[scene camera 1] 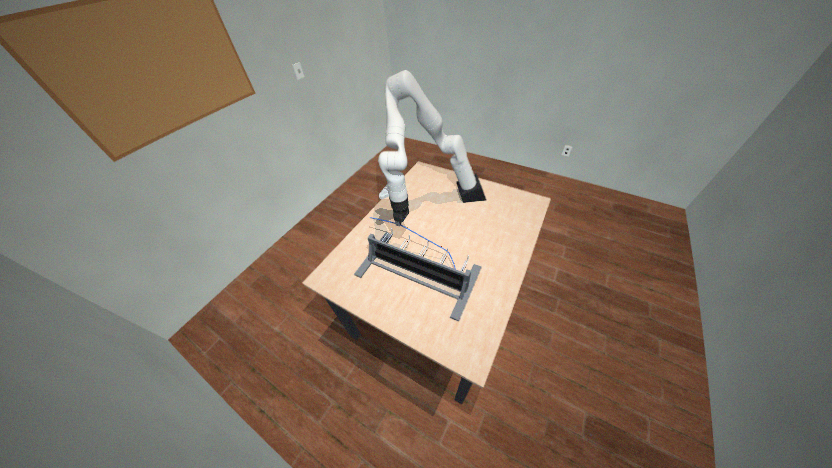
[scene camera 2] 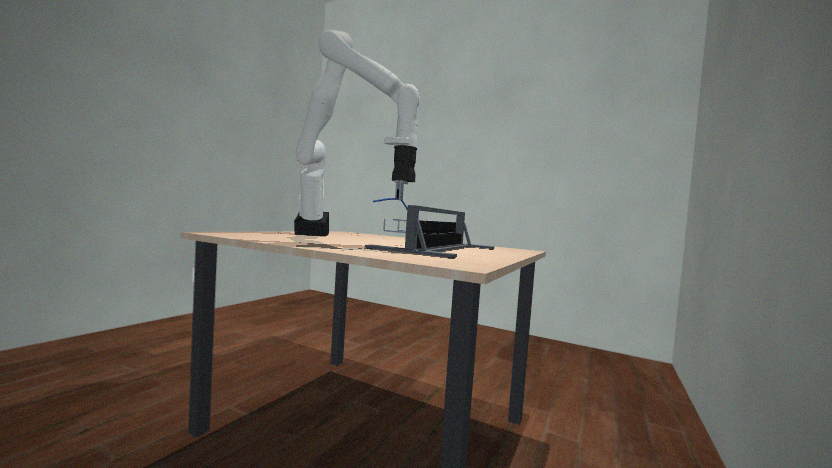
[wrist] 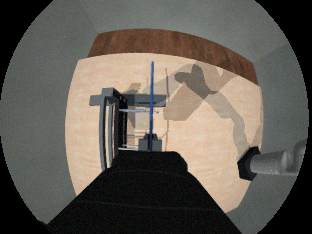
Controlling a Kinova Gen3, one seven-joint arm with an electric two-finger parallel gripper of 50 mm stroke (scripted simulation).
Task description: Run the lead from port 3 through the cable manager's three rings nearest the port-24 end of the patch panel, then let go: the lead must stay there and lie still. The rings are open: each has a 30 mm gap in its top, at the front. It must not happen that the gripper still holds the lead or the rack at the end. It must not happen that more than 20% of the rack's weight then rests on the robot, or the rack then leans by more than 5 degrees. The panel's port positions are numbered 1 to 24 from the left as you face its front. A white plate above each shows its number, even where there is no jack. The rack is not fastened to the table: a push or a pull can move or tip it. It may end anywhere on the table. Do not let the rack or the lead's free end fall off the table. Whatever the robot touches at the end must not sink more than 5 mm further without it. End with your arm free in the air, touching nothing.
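From scene camera 1 I can see a grey rack [scene camera 1: 445,275]. Scene camera 2 has the rack [scene camera 2: 451,233] as well, along with my gripper [scene camera 2: 398,199]. And in the wrist view there's my gripper [wrist: 150,139] again, together with the rack [wrist: 121,102].
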